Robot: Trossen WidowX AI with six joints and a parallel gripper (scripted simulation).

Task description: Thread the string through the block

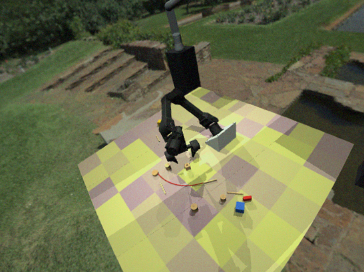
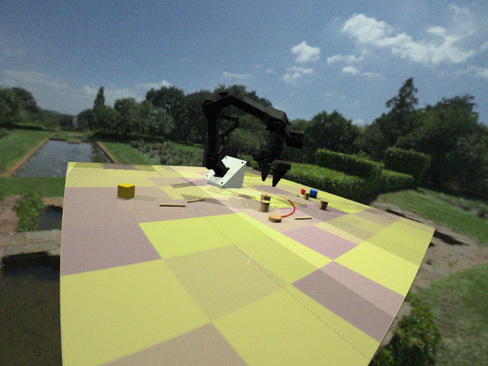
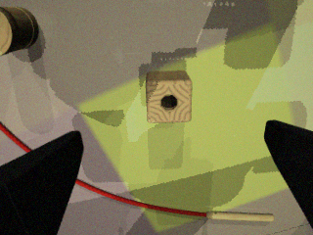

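Right now my gripper tip is 6 cm above the wooden block. From my gripper tip the other things lie so: round wooden button 15 cm ahead, 14 cm to the right, 7 cm below; blue cube 4 cm ahead, 37 cm to the left, 6 cm below; wooden cylinder 7 cm ahead, 10 cm to the right, 6 cm below.
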